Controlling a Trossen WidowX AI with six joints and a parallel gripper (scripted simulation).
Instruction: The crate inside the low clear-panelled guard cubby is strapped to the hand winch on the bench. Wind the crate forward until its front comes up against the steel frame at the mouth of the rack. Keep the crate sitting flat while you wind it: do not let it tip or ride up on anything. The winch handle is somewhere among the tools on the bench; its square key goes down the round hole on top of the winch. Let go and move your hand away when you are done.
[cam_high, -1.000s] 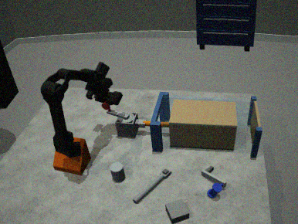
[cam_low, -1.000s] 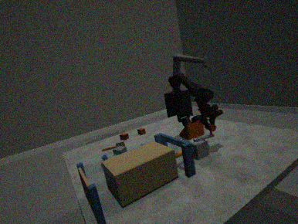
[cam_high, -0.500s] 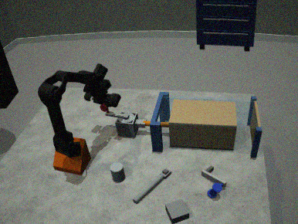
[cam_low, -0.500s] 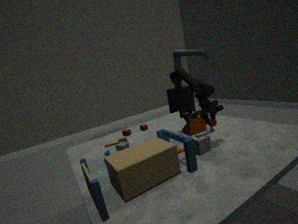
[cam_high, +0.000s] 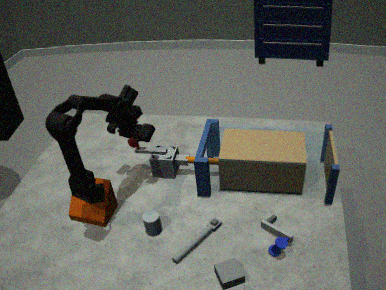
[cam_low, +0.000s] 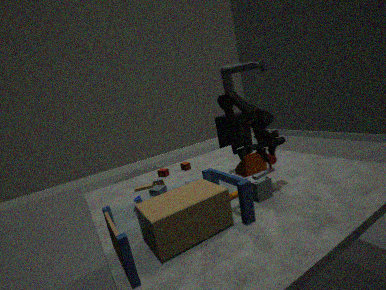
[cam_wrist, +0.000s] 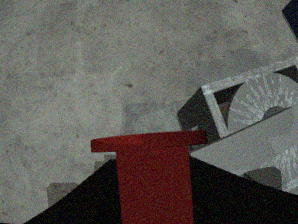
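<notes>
The winch handle with red knob lies 30 mm below my gripper tip, 30 mm ahead of it and 20 mm to the right of it. Round my gripper tip: red handle (20 mm to the right, 10 mm behind); grey block (520 mm to the right, 340 mm ahead, 120 mm below); grey winch (100 mm below, 80 mm ahead, 30 mm to the right).
</notes>
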